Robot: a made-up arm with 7 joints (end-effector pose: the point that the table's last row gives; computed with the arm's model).
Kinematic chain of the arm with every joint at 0, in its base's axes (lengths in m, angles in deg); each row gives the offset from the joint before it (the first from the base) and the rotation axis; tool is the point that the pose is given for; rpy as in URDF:
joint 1: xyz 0 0 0.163 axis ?
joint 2: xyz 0 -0.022 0.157 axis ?
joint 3: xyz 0 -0.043 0.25 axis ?
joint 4: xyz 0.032 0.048 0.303 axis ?
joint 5: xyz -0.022 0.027 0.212 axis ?
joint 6: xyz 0 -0.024 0.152 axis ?
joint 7: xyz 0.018 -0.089 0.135 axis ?
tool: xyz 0 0 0 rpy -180 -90 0
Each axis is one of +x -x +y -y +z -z.
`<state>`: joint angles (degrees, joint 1 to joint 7).
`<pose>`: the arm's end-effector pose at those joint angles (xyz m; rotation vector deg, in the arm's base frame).
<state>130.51 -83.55 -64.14 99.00 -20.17 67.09 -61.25</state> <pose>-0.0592 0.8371 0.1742 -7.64 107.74 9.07</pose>
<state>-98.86 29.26 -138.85 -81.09 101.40 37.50 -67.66</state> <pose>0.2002 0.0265 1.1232 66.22 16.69 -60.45</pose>
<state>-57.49 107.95 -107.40 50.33 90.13 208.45 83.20</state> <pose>-0.6354 0.3238 0.1594 -100.89 95.23 -56.32</pose>
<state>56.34 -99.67 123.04 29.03 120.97 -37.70 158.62</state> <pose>0.5050 0.8475 0.4892 -30.98 88.68 -116.58</pose>
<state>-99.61 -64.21 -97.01 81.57 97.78 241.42 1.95</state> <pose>-0.4944 -0.4613 0.4039 -27.14 71.17 -17.69</pose>
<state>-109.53 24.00 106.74 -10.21 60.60 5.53 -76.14</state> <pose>0.1040 0.4482 1.2759 34.28 123.07 97.80</pose>
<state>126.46 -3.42 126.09 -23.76 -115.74 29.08 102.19</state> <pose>0.2572 0.2813 1.2783 -81.03 -2.36 60.87</pose>
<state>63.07 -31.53 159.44 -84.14 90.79 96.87 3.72</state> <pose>0.3954 0.5081 0.7332 43.54 126.82 79.13</pose>
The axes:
joint 1: +z
joint 2: -y
joint 3: +z
joint 4: +y
joint 5: +z
joint 6: -y
joint 7: +x

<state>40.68 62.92 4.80 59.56 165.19 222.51 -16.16</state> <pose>-0.5335 -0.2523 0.8322 -49.90 118.09 2.78</pose>
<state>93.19 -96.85 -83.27 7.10 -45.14 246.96 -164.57</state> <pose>0.0765 0.8570 0.2997 74.78 94.84 -102.24</pose>
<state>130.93 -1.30 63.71 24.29 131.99 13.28 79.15</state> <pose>-0.2223 -0.1530 1.2987 -24.63 67.57 -108.15</pose>
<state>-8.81 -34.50 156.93 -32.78 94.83 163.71 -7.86</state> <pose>0.4396 -0.1684 0.9816 6.45 102.50 79.65</pose>
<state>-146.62 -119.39 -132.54 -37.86 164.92 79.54 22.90</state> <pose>-0.6642 -0.3375 -0.3116 5.41 168.44 -56.76</pose>
